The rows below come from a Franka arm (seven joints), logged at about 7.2 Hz.
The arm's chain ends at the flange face. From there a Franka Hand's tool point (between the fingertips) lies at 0.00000 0.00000 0.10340 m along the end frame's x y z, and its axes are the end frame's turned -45 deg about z.
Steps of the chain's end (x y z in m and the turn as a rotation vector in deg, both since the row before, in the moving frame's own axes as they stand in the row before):
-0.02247, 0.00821, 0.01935, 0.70, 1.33, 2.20
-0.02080, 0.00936, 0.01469, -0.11, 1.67, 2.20
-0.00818, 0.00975, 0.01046, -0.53, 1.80, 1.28
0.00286, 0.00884, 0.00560, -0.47, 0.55, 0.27
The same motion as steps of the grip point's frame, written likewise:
-0.01912, -0.00923, 0.01931, -0.45, 1.44, 2.20
-0.01938, -0.00578, 0.01465, -1.26, 1.10, 2.20
-0.01109, 0.00410, 0.01040, -1.65, 0.90, 1.28
-0.00413, 0.00957, 0.00559, -0.72, 0.06, 0.27

